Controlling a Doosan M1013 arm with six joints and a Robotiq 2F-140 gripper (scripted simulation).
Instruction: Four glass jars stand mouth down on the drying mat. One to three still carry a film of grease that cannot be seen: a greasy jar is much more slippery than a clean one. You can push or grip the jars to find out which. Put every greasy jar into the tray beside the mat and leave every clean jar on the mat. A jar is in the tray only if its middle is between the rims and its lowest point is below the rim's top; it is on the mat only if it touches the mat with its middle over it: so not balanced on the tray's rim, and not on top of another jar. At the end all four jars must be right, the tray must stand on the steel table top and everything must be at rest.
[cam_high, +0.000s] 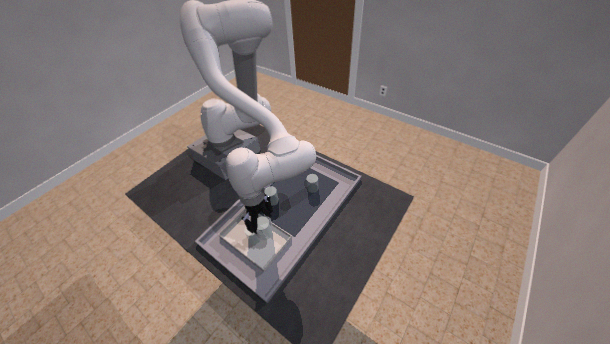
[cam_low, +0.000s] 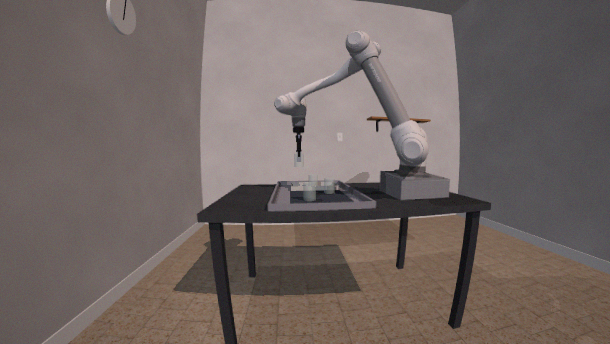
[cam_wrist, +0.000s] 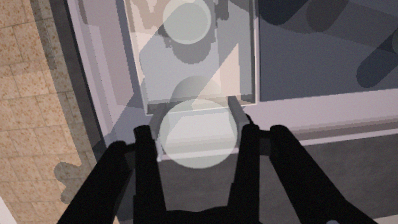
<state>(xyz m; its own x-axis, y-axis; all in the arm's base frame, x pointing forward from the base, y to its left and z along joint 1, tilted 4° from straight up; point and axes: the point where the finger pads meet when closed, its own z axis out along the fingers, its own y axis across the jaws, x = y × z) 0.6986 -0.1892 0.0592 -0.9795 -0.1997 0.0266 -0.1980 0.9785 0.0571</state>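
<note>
Now: the tray 20 cm below my hand, 9 cm behind it and 2 cm to the right of it. Round my hand: dark drying mat 29 cm to the left, 21 cm below, 16 cm behind.
</note>
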